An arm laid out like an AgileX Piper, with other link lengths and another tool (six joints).
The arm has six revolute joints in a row. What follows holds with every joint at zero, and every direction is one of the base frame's.
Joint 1 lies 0.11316 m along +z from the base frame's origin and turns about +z.
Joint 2 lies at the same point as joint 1 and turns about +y.
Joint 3 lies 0.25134 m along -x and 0.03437 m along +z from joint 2 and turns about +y.
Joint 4 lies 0.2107 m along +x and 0.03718 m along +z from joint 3 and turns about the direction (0.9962, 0, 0.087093).
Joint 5 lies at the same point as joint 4 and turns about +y.
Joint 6 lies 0.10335 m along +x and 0.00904 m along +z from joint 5 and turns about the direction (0.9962, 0, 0.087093).
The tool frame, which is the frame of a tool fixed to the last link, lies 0.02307 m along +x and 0.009 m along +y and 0.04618 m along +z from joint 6; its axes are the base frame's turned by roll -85.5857, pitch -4.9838 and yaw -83.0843 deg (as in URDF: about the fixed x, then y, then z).
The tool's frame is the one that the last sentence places.
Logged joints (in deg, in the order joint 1, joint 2, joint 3, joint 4, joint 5, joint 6), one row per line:
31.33 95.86 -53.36 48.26 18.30 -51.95
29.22 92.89 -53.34 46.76 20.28 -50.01
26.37 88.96 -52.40 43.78 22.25 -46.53
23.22 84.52 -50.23 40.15 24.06 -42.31
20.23 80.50 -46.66 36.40 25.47 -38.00
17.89 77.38 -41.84 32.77 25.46 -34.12
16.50 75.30 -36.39 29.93 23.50 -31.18
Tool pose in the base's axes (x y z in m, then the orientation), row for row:
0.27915 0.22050 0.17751 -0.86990 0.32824 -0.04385 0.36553
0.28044 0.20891 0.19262 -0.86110 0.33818 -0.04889 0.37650
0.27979 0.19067 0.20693 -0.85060 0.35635 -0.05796 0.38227
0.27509 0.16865 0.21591 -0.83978 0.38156 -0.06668 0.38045
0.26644 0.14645 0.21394 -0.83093 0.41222 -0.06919 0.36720
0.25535 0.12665 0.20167 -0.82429 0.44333 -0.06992 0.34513
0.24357 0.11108 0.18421 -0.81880 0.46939 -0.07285 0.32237
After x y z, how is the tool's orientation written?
As a quaternion, x y z w.
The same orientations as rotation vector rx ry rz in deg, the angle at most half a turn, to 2 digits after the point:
-128.15 48.35 -6.46
-126.19 49.56 -7.16
-124.32 52.08 -8.47
-122.84 55.81 -9.75
-122.31 60.68 -10.18
-122.62 65.95 -10.40
-123.16 70.60 -10.96

